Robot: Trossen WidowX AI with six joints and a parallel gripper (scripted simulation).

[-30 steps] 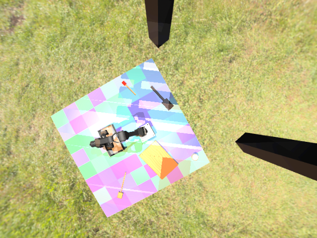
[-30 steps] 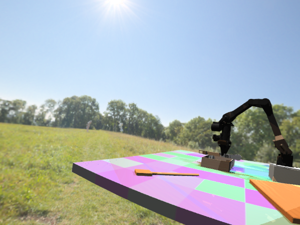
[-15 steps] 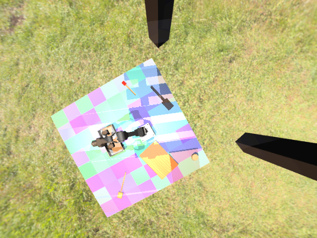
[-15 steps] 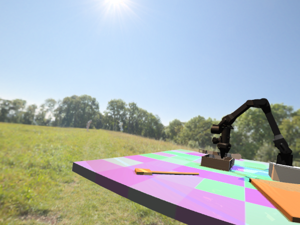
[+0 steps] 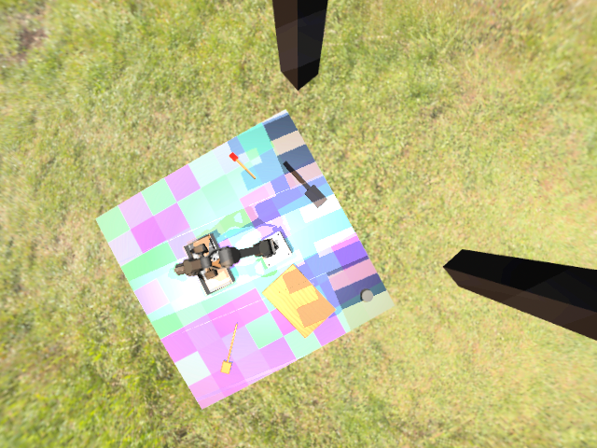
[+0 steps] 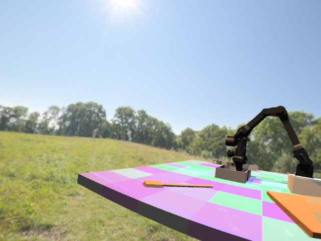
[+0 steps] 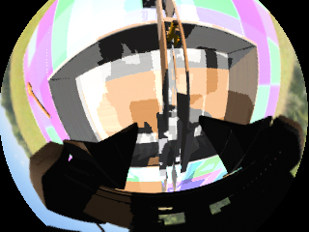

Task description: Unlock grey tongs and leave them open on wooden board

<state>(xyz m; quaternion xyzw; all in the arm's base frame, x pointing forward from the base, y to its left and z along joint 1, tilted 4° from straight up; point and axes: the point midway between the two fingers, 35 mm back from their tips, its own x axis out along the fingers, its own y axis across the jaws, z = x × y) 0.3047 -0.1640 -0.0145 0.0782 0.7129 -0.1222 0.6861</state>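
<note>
The roasting tin lies 30 mm ahead of my gripper tip and 10 mm to the left of it. From my gripper tip the other things lie so: wooden board 220 mm behind, 500 mm to the left, 20 mm below; then dark spatula 670 mm behind, 30 mm to the left, 30 mm below; then small white disc 530 mm behind, 720 mm to the left, 10 mm below.
</note>
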